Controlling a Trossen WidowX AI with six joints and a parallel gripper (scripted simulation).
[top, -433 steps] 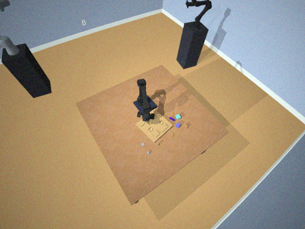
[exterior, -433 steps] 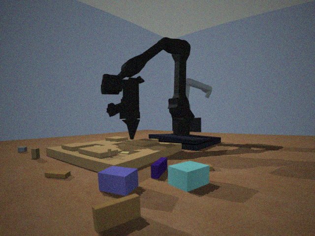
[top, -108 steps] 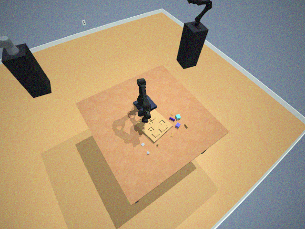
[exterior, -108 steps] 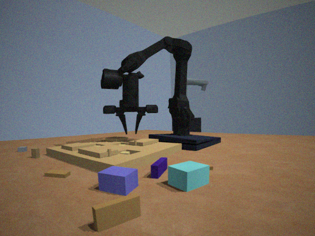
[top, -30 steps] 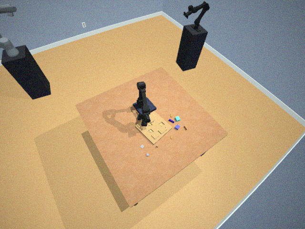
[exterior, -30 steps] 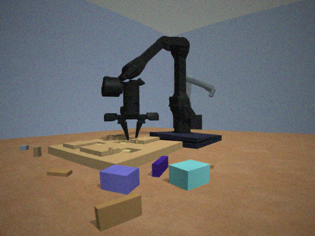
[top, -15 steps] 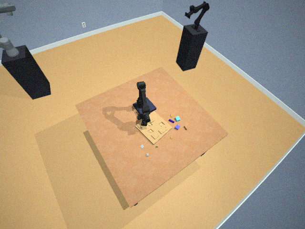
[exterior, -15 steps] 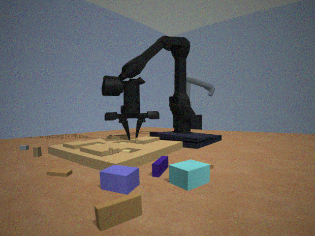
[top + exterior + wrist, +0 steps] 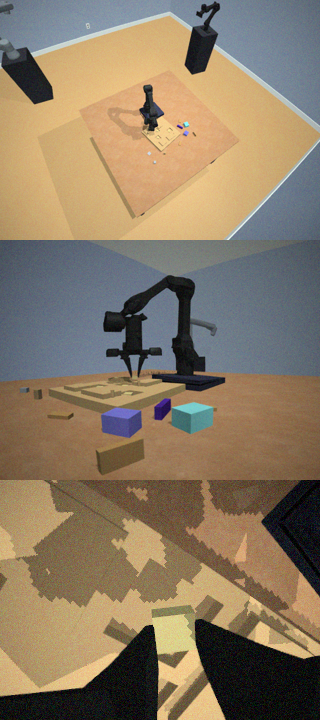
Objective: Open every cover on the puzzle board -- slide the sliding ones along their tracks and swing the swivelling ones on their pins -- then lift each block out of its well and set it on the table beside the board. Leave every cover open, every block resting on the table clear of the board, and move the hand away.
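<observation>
Now: gripper tip 100 mm short of the tan puzzle board, 50 mm to the right of it and 20 mm above it. From my gripper tip the other things lie so: small grey block (360 mm ahead, 120 mm to the right, 30 mm below); then dark purple block (100 mm ahead, 290 mm to the left, 30 mm below); then cyan block (110 mm ahead, 360 mm to the left, 20 mm below).
</observation>
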